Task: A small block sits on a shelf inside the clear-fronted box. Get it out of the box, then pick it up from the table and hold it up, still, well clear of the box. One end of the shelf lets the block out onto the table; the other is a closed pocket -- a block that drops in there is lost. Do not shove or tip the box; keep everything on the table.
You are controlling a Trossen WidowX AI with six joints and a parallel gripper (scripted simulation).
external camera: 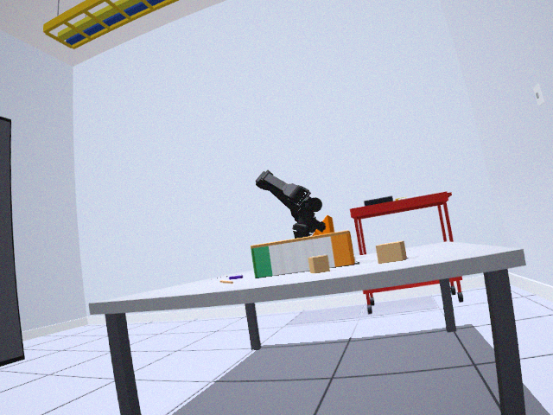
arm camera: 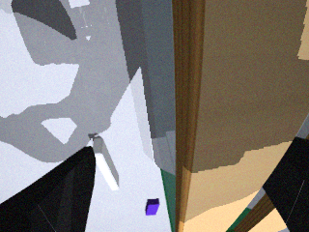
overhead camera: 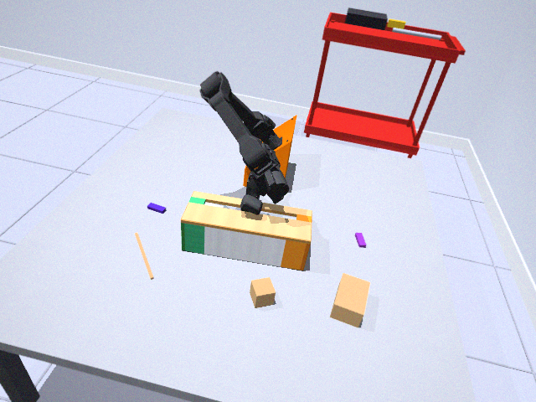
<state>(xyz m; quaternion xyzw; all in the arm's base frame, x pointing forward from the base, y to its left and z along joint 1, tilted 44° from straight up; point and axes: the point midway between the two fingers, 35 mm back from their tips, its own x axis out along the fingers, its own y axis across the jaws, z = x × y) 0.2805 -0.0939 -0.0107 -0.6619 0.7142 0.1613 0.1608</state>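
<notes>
My gripper tip is 5 cm short of the small tan block and 2 cm to the left of it. From my gripper tip the other things lie so: thin wooden stick: 18 cm ahead, 28 cm to the right, 9 cm below.
</notes>
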